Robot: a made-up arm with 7 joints.
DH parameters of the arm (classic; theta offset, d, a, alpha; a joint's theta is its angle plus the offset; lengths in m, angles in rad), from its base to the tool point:
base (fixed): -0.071 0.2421 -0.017 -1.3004
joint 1: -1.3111 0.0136 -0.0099 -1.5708
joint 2: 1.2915 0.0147 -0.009 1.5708
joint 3: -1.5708 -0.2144 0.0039 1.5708
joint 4: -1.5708 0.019 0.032 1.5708
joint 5: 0 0.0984 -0.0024 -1.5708
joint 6: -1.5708 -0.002 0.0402 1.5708
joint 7: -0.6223 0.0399 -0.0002 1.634
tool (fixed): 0.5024 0.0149 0 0
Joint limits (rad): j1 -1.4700..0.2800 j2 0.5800..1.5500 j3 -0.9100..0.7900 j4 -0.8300..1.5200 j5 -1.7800..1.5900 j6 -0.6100..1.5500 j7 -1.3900..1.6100
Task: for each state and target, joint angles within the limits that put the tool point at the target. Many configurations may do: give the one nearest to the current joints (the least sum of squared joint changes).
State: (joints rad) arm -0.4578 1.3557 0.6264 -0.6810 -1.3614 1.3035 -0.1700
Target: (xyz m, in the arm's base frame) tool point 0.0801 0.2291 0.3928
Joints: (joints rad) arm -0.7853 1.5500 0.7900 -0.0616 -1.3041 1.2131 -0.2144
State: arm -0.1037 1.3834 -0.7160 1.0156 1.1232 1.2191 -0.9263
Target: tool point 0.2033 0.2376 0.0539
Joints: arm -0.7227 0.8365 -0.7484 0.9222 1.1206 1.2135 -0.9117
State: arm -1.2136 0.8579 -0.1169 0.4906 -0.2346 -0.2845 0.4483
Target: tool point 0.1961 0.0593 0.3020
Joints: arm -1.3859 0.7136 -0.2210 -0.1154 -0.1987 -0.4270 0.4666
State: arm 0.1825 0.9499 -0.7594 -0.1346 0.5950 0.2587 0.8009
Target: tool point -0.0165 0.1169 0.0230
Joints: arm 0.2252 0.9585 -0.7868 -0.2825 0.5641 0.1948 0.7911
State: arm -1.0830 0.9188 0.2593 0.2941 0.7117 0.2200 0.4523
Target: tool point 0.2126 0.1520 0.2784
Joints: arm -1.0383 0.9505 0.2732 -0.0651 0.6066 0.0716 0.4173
